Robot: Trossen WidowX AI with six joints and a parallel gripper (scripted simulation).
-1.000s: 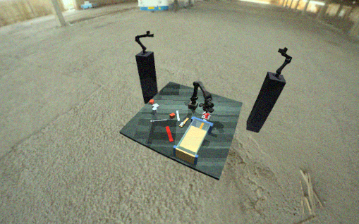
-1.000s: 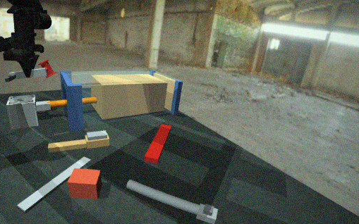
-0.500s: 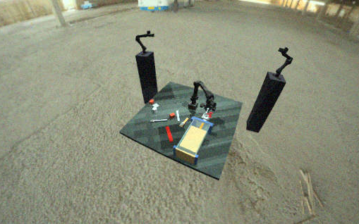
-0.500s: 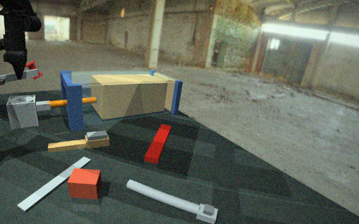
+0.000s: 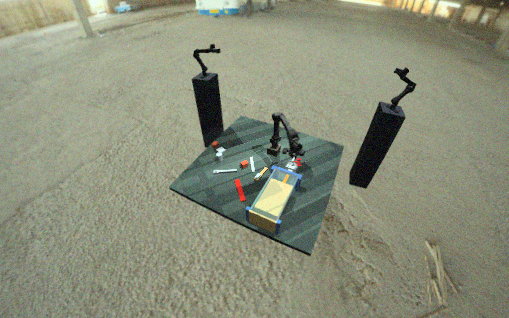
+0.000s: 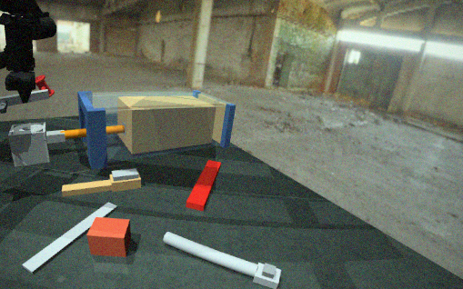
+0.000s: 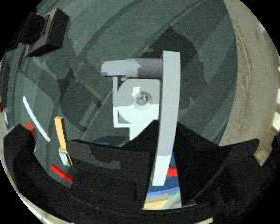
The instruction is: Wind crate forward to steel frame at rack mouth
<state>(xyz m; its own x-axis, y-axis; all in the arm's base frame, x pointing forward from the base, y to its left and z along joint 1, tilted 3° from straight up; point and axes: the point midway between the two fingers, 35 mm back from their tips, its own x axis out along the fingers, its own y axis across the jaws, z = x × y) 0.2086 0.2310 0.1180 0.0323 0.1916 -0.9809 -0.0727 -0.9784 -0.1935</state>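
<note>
My gripper tip is 50 mm short of the red knob, 30 mm to the right of it and 30 mm below it. The rest, counted from my gripper tip: wooden-handled tool (260 mm to the right, 140 mm below, 140 mm ahead); winch (130 mm below, 20 mm to the right, 20 mm behind); winch handle (10 mm ahead, 10 mm above).
</note>
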